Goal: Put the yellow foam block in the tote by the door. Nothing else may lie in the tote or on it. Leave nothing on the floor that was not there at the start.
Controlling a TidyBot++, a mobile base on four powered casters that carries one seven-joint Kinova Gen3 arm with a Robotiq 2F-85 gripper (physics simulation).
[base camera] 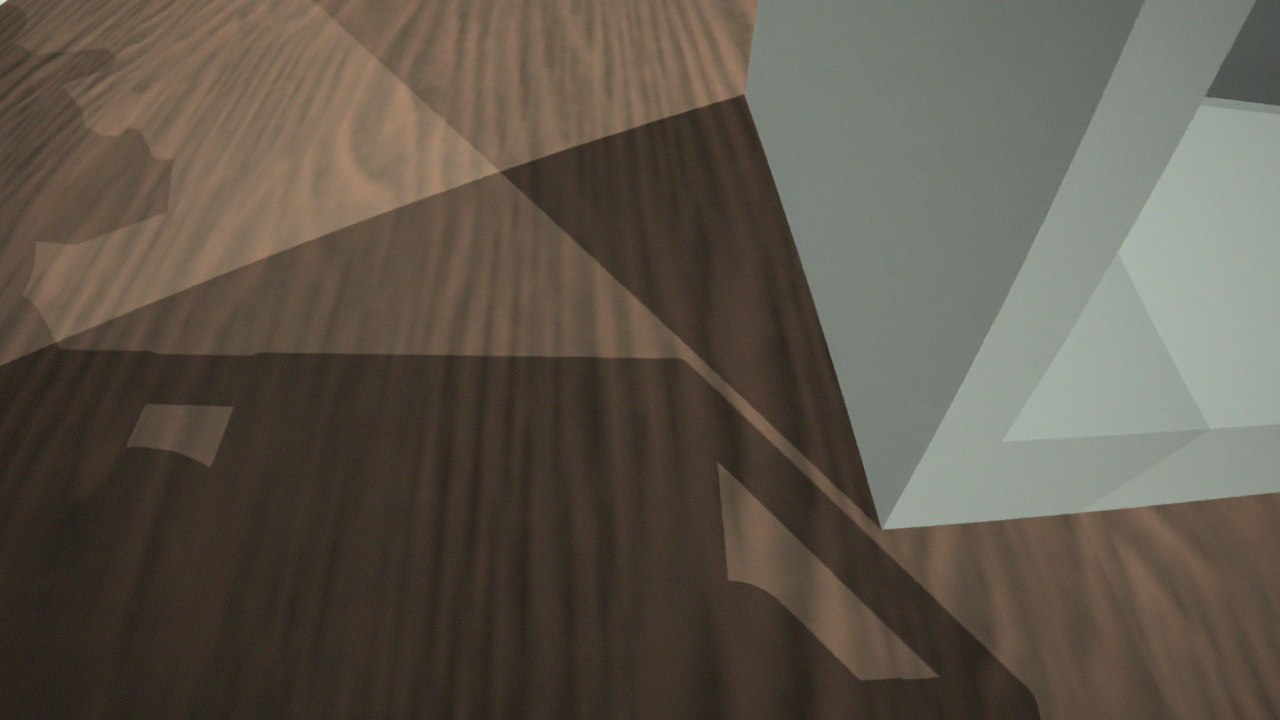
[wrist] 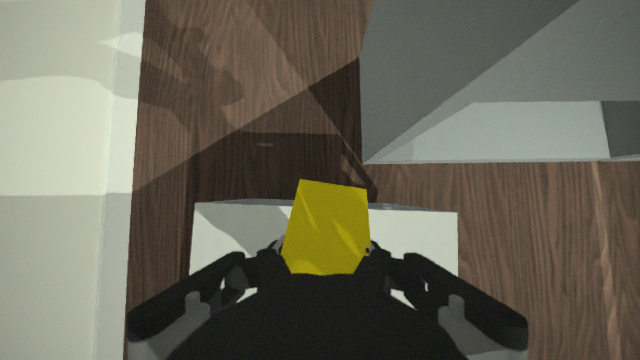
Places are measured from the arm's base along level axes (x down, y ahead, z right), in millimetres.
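Pixels of known places: gripper, fingertip midpoint: (wrist: 324, 245).
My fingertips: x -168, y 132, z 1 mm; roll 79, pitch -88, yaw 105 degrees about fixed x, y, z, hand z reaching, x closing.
Observation:
Behind a point stands the place of what it marks.
The yellow foam block (wrist: 330, 220) @(z 5, x -195, y 158 mm) is between the fingers of my gripper (wrist: 324, 245) @(z 1, x -168, y 132 mm), which is shut on it. In the wrist view the block hangs in front of the pale top of the robot's base (wrist: 415, 232) @(z 172, x 14, y 112 mm), above it in the picture's depth. The fingers press on its left and right sides. The gripper and block do not show in the base camera view. The tote does not show in either view.
A tall grey wall (base camera: 921, 179) @(z 145, x 238, y 390 mm) (wrist: 415, 65) @(z 145, x -42, y 397 mm) stands close at the right, its lower corner meeting the wooden floor (base camera: 402, 537) @(z -100, x 397, y 295 mm) (wrist: 525, 220) @(z 791, x 396, y 100 mm). Paler surfaces show beyond its edge. A white wall (wrist: 50, 135) @(z -816, x 166, y 319 mm) runs along the left in the wrist view. Shadows cross the floor.

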